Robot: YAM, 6 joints.
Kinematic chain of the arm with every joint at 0, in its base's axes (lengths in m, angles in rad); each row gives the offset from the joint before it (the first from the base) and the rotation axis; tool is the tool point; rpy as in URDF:
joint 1: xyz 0 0 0.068 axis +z
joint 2: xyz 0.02 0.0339 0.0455 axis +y
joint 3: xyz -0.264 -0.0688 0 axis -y
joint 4: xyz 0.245 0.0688 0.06 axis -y
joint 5: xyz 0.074 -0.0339 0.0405 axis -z
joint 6: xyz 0.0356 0 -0.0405 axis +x
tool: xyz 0 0 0 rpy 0 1.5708 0
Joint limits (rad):
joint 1: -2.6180..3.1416
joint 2: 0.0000..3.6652
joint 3: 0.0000..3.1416
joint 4: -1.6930..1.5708
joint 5: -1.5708..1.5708
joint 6: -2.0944..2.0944
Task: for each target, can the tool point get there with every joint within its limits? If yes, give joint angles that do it. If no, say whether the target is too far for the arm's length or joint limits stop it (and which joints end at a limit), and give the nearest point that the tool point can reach.
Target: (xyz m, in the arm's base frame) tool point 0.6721 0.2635 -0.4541
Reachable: no: too far | nearest point 0.4793 0.1879 -0.2635 | short by 0.281 m
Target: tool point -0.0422 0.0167 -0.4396
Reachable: no: joint limits stop it (at a limit: joint 2) | nearest point -0.0849 0.0336 -0.3444 | short by 0.106 m
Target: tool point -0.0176 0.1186 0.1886
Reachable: yes | joints 1.9787 0.6452 0.3646 -0.6501 1.0529 -1.1112
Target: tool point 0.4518 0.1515 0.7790
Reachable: no: too far | nearest point 0.3546 0.1189 0.6296 | short by 0.181 m
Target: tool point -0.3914 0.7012 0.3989
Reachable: no: too far | nearest point -0.2963 0.5309 0.3278 | short by 0.208 m
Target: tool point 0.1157 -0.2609 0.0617
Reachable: yes | joints -1.0917 1.9956 0.9139 -0.6037 0.5160 -0.7639
